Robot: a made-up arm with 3 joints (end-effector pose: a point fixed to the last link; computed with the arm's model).
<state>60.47 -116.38 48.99</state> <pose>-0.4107 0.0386 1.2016 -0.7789 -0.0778 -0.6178 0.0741</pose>
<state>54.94 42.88 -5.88</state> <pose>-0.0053 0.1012 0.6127 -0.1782 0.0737 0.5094 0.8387</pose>
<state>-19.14 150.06 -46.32</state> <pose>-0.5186 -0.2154 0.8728 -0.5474 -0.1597 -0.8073 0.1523</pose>
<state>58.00 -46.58 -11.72</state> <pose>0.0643 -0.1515 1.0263 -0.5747 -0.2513 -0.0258 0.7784</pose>
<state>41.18 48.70 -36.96</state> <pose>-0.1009 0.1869 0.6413 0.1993 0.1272 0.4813 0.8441</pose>
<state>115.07 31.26 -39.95</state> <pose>-0.0180 0.0489 0.5587 -0.4308 0.2814 0.2870 0.8080</pose>
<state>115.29 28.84 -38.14</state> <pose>-0.0040 0.0467 0.5716 -0.4582 0.2650 0.2896 0.7975</pose>
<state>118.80 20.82 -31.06</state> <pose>0.0404 0.0425 0.6211 -0.5715 0.2170 0.2902 0.7363</pose>
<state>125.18 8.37 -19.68</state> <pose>0.0941 0.0686 0.7071 -0.7351 0.1446 0.2765 0.6018</pose>
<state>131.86 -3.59 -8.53</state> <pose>0.1217 0.1342 0.7835 -0.8624 0.0766 0.2476 0.4348</pose>
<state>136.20 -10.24 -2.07</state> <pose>0.1253 0.1875 0.8151 -0.9180 0.0400 0.2249 0.3241</pose>
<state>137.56 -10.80 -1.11</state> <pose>0.1252 0.1959 0.8151 -0.9259 0.0388 0.2222 0.3030</pose>
